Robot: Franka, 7 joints.
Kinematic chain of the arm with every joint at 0, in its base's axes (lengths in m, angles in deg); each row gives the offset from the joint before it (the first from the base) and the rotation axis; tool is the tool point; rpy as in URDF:
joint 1: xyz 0 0 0.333 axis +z
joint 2: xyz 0 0 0 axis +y
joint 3: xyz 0 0 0.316 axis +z
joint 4: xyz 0.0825 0 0 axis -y
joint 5: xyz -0.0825 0 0.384 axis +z
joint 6: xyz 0 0 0 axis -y
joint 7: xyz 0.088 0 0 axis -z
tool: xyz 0 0 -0.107 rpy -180 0 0
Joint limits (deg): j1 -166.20..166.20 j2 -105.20..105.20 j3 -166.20..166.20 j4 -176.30..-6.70 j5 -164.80..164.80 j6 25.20..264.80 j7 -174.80..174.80
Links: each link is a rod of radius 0.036 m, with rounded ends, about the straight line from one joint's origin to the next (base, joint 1, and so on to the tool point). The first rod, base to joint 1, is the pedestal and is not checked.
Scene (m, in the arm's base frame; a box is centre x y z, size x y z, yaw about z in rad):
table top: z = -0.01
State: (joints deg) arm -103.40 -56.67 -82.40 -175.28 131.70 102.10 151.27
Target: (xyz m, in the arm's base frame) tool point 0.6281 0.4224 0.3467
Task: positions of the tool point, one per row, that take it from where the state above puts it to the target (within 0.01 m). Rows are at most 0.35 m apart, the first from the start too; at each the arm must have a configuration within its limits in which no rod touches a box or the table.
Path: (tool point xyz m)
1: -0.3924 0.0658 0.2977
2: -0.3670 0.3067 0.2578
3: -0.2003 0.5172 0.2259
4: 0.0714 0.6248 0.2221
5: 0.3752 0.5902 0.2606
6: 0.6281 0.4224 0.3467

